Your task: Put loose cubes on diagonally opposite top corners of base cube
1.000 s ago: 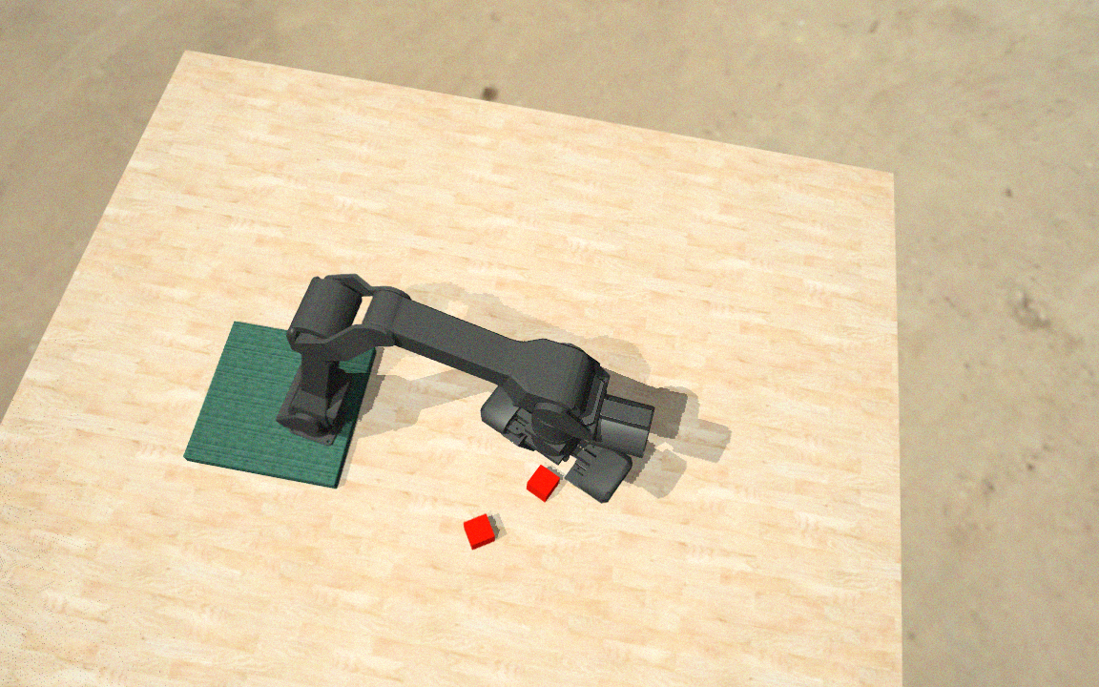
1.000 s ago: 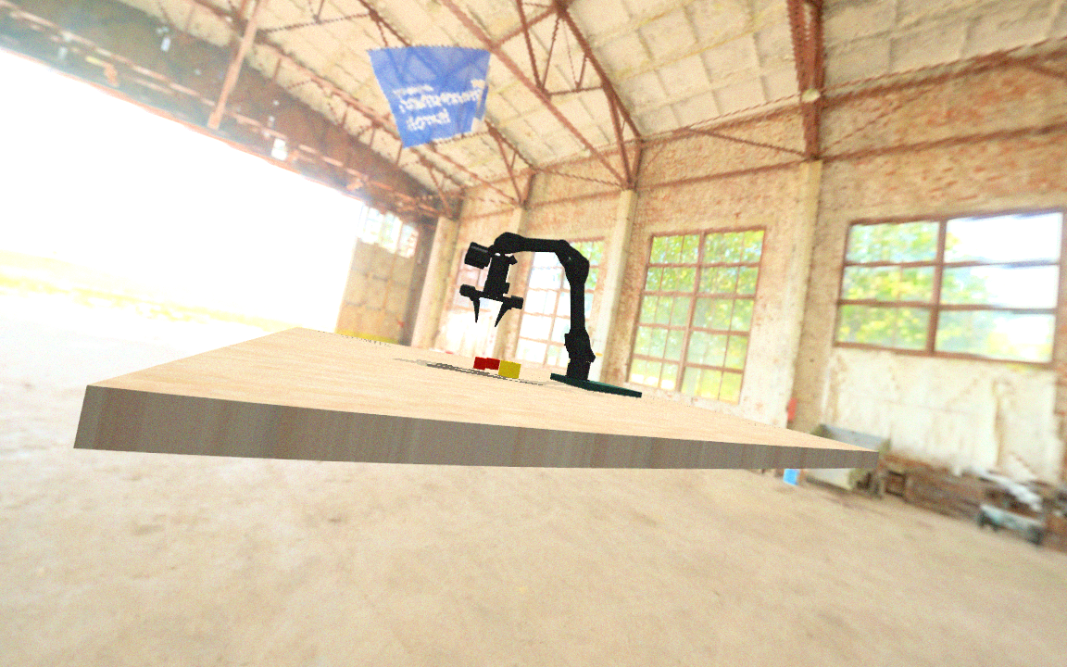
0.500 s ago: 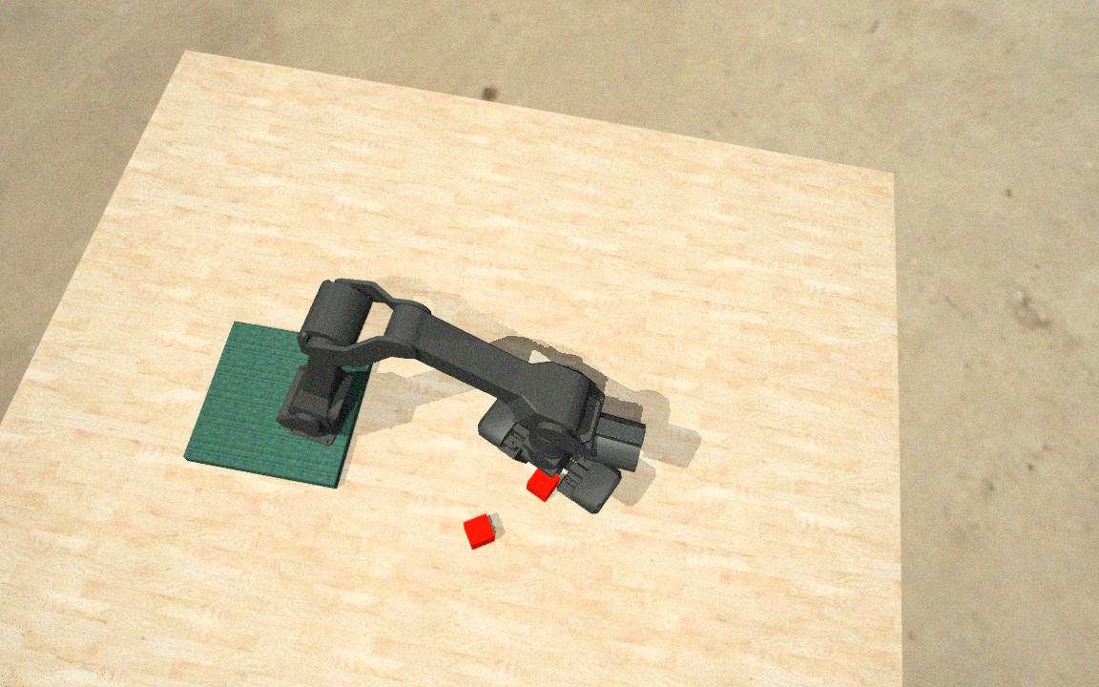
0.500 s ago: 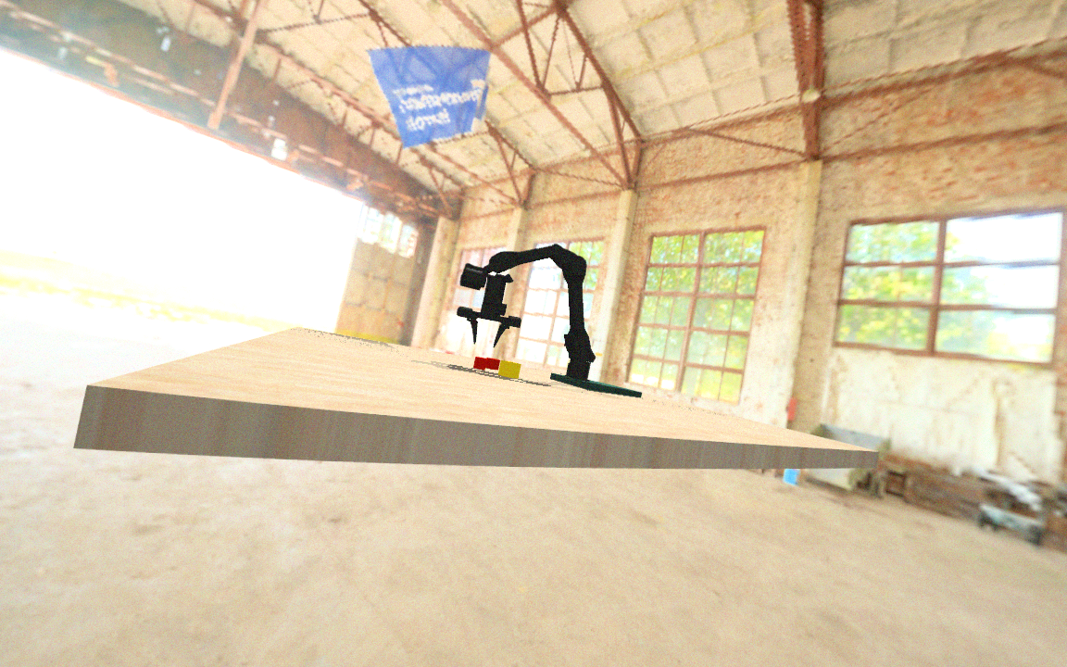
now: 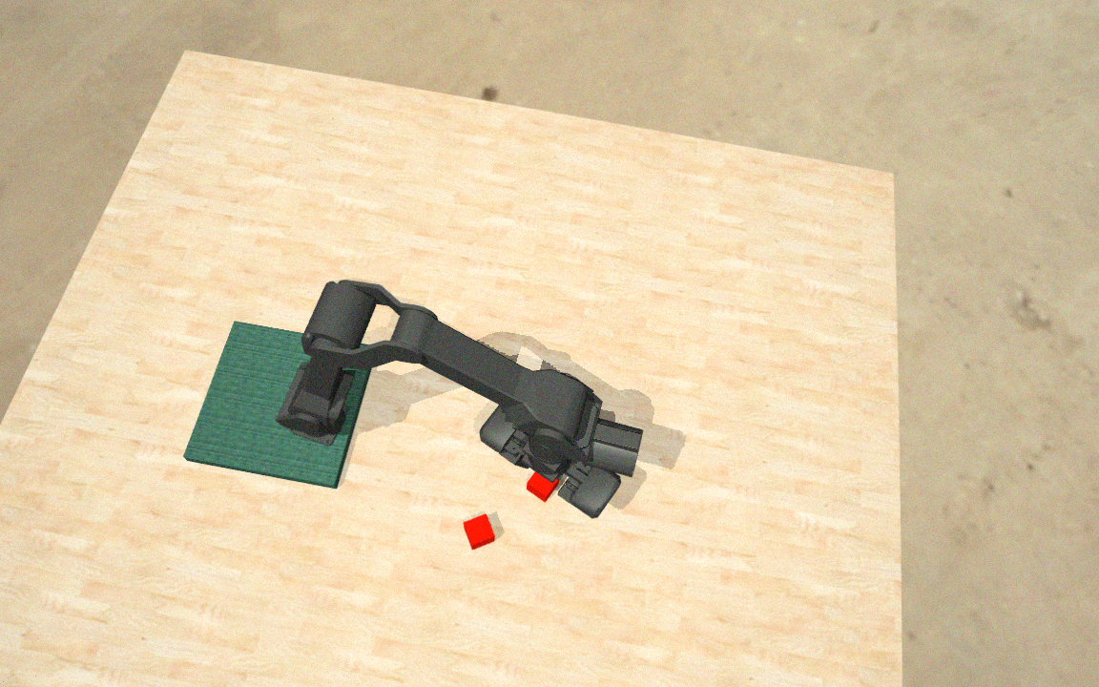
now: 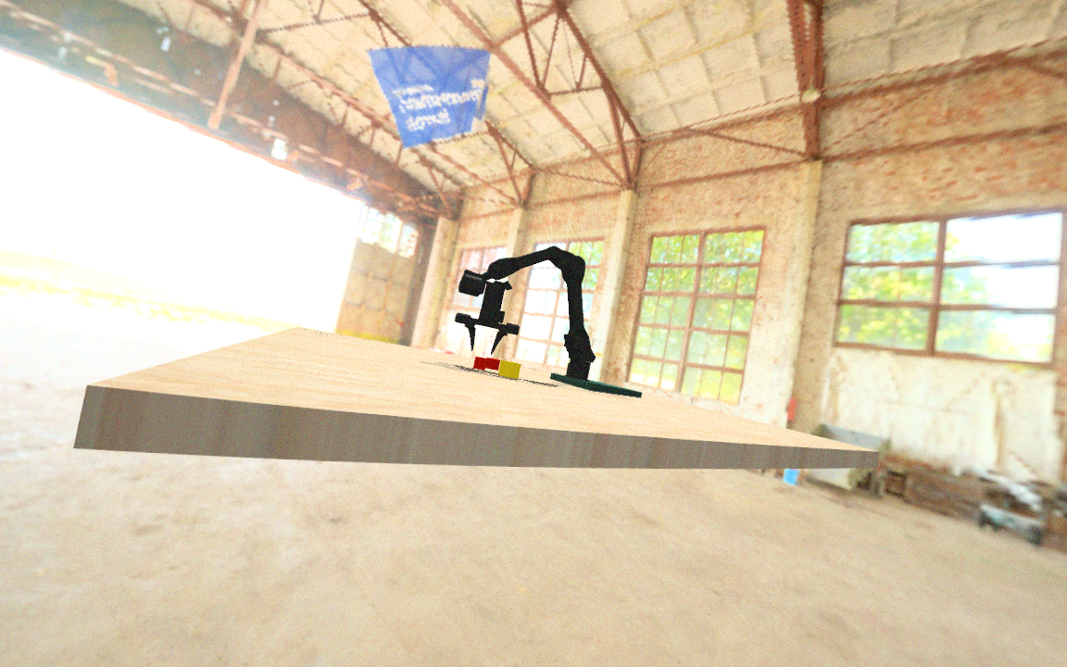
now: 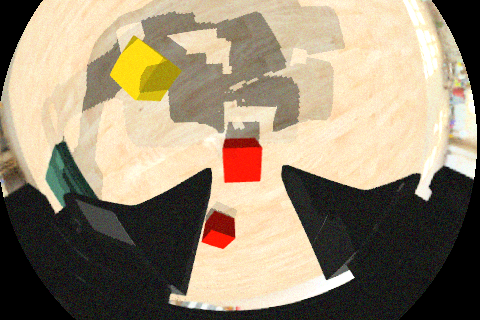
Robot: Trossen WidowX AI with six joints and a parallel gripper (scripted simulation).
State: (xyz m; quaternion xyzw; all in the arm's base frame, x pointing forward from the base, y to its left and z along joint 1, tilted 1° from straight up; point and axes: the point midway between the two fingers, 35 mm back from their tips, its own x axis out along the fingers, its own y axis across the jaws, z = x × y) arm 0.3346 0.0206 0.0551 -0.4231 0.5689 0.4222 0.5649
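Now: gripper tip 110 mm to the right of the yellow base cube, 60 mm past it and 30 mm above it.
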